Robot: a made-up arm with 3 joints.
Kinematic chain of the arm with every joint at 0, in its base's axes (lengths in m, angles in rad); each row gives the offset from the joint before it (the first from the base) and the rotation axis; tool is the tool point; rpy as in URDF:
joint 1: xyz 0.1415 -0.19 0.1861 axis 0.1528 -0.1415 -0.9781
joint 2: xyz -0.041 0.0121 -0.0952 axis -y
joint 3: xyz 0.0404 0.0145 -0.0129 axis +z
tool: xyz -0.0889 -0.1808 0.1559 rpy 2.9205 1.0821 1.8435
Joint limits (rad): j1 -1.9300..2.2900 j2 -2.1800..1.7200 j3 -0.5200..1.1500
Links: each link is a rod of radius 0.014 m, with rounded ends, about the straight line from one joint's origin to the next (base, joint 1, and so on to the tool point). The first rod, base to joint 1, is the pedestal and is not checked.
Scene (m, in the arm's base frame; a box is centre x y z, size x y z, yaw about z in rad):
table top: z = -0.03
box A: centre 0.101 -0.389 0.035 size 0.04 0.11 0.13 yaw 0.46
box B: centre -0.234 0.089 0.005 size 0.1 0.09 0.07 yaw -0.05
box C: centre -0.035 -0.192 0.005 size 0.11 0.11 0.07 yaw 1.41
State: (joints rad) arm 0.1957 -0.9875 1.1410
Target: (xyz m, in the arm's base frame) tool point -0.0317 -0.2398 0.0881
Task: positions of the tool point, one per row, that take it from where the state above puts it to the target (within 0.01 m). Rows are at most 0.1 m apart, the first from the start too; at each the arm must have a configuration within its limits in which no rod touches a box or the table.
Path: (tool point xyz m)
1: 0.2424 -0.3818 0.0981
2: 0.1667 -0.3922 0.1535
3: 0.0835 -0.3763 0.1600
4: 0.0146 -0.3277 0.1625
5: -0.0273 -0.2553 0.1639
6: -0.0347 -0.1726 0.1670
7: -0.0364 -0.2122 0.1350
8: -0.0317 -0.2398 0.0881

